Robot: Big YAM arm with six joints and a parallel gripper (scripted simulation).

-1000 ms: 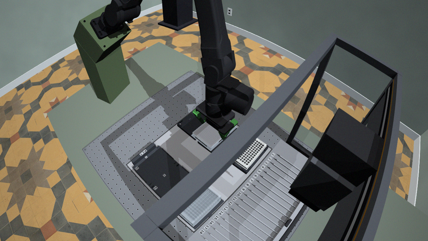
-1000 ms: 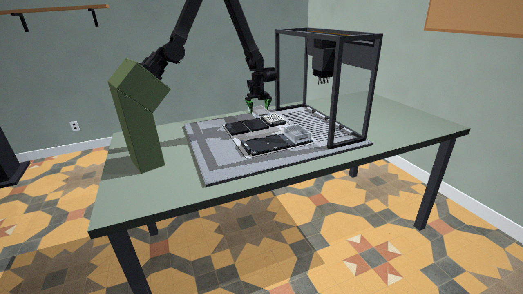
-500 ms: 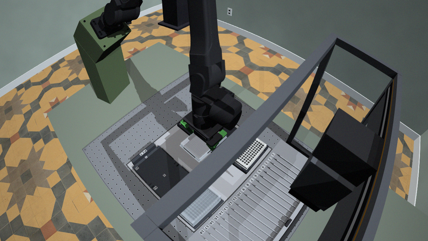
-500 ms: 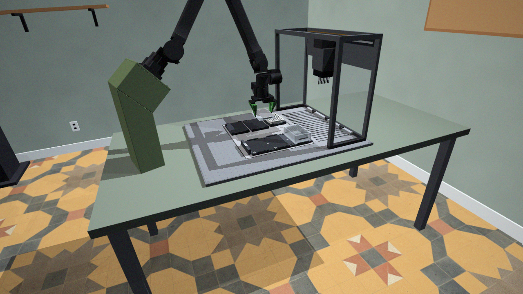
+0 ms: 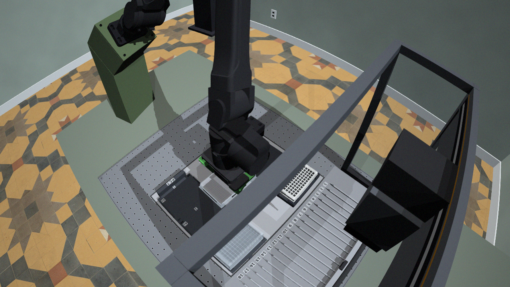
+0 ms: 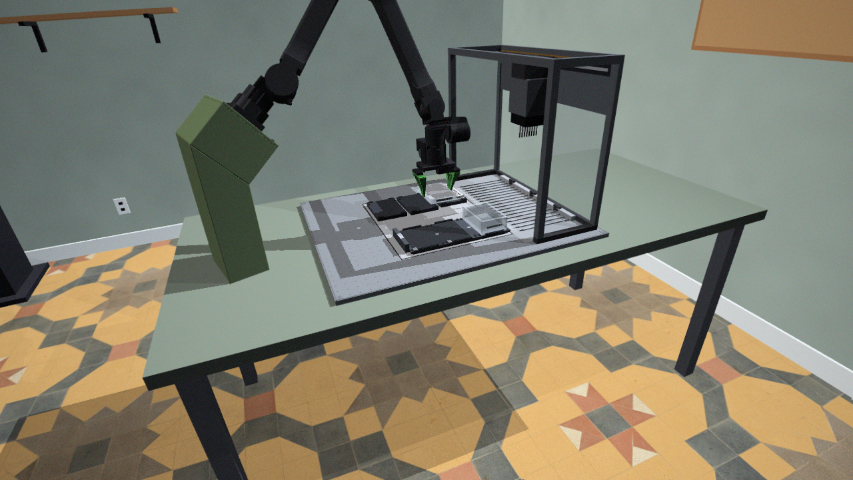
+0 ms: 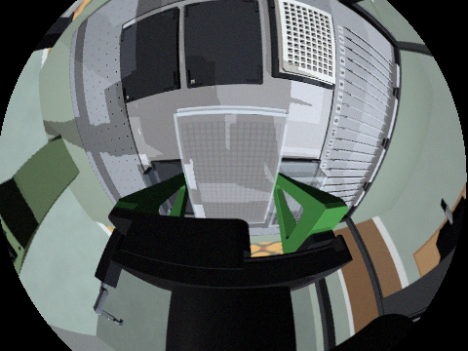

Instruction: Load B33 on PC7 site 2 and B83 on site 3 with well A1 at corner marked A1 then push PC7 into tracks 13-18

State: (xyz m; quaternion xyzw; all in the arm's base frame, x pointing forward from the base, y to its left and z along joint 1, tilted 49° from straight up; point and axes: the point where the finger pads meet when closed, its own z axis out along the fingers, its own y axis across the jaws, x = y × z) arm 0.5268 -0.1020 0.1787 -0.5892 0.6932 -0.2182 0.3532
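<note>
The dark plate carrier PC7 is 9 cm to the right of my hand and 9 cm below it. The rest, counted from my hand: 384-well plate B33: right at my hand; then clear deep-well block B83: 11 cm ahead, 10 cm to the right, 8 cm below; then plate nest S2: 16 cm to the left, 10 cm below.
</note>
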